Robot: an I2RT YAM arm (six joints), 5 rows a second.
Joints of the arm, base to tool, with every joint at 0 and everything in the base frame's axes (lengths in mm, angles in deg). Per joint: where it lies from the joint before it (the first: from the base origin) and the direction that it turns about. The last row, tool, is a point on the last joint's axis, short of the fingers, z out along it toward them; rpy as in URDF.
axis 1: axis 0 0 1 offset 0.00 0.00 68.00
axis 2: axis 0 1 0 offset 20.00 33.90 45.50
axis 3: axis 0 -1 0 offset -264.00 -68.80 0.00
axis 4: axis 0 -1 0 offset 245.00 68.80 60.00
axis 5: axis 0 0 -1 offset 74.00 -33.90 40.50
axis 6: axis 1 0 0 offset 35.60 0.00 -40.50
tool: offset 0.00 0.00 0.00 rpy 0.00 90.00 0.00
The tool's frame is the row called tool.
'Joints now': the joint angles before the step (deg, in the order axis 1, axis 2, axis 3, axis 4, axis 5, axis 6). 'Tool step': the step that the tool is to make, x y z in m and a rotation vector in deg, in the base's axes. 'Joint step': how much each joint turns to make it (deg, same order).
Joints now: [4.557, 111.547, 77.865, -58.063, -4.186, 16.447]
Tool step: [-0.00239, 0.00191, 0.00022, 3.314, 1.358, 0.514]
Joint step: [0.000, 0.000, -0.020, -1.137, -3.388, -0.655]
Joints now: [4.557, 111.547, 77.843, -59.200, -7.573, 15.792]
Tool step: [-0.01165, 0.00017, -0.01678, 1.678, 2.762, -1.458]
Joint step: [-0.022, 0.001, -4.239, 1.814, -1.990, 1.311]
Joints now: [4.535, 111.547, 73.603, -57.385, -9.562, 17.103]
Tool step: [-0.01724, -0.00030, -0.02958, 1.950, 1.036, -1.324]
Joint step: [-0.044, -0.001, -7.715, 7.037, -2.142, 1.093]
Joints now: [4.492, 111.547, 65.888, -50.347, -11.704, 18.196]
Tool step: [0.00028, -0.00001, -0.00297, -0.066, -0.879, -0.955]
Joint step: [-0.001, 0.001, -0.743, 1.814, 0.043, 0.983]
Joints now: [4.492, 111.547, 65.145, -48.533, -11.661, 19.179]
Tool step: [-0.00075, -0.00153, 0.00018, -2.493, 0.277, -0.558]
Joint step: [0.000, -0.088, -0.022, -0.395, 2.404, 0.788]
